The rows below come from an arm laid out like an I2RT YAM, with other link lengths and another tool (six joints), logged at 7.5 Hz.
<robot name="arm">
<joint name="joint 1" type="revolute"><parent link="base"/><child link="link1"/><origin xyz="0 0 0.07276"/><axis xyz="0 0 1"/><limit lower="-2.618" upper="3.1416"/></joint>
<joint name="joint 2" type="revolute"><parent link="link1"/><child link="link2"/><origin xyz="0.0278 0.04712 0.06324"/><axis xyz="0 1 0"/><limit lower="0" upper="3.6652"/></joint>
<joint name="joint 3" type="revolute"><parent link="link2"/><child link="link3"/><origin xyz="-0.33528 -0.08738 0"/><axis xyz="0 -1 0"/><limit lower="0" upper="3.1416"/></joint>
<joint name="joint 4" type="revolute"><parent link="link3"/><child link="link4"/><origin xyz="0.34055 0.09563 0.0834"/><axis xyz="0 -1 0"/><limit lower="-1.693" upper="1.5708"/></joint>
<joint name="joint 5" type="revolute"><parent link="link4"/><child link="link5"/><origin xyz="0.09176 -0.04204 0.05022"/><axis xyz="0 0 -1"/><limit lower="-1.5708" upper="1.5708"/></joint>
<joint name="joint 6" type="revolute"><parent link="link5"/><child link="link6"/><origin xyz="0.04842 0 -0.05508"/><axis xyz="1 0 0"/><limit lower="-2.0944" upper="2.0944"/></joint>
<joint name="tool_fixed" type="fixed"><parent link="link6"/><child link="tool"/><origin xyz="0.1 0 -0.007" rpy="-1.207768 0.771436 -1.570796"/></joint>
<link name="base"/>
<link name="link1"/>
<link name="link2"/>
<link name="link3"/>
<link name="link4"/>
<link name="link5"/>
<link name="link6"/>
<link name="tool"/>
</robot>
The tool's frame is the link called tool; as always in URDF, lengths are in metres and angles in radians.
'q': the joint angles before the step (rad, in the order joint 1, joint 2, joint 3, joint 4, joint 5, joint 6). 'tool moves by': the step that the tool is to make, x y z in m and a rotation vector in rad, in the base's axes. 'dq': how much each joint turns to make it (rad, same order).
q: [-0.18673 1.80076 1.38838 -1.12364 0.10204 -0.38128]
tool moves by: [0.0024 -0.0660 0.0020 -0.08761 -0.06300 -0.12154]
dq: [-0.11669 -0.00006 -0.00050 0.08284 0.06982 -0.00034]
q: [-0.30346 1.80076 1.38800 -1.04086 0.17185 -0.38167]
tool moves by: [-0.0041 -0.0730 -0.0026 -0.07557 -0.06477 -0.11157]
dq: [-0.13201 0.01283 -0.00316 0.10909 0.04310 -0.02825]
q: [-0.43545 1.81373 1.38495 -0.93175 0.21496 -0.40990]
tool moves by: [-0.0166 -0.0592 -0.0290 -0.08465 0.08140 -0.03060]
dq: [-0.09165 0.07547 -0.00003 0.06484 0.09802 -0.08554]
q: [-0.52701 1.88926 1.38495 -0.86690 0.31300 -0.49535]
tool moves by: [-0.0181 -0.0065 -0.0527 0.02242 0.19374 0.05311]
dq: [-0.00917 0.11727 -0.00170 -0.03361 0.07057 -0.07593]
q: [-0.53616 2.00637 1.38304 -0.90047 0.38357 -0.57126]
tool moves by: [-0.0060 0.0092 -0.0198 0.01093 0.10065 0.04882]
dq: [0.02172 0.04764 -0.00226 -0.03097 0.04082 -0.02978]
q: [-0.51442 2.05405 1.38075 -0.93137 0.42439 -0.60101]
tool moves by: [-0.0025 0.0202 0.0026 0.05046 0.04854 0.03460]
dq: [0.02895 0.00002 0.00714 -0.07082 -0.02059 -0.00768]
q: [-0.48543 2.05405 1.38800 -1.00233 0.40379 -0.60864]
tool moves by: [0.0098 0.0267 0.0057 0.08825 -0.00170 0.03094]
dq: [0.03705 0.00045 0.02806 -0.06463 -0.07973 -0.00339]
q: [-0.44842 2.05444 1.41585 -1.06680 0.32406 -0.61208]
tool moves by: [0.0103 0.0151 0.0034 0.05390 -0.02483 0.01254]
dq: [0.02060 0.00047 0.01970 -0.01961 -0.05989 0.00001]
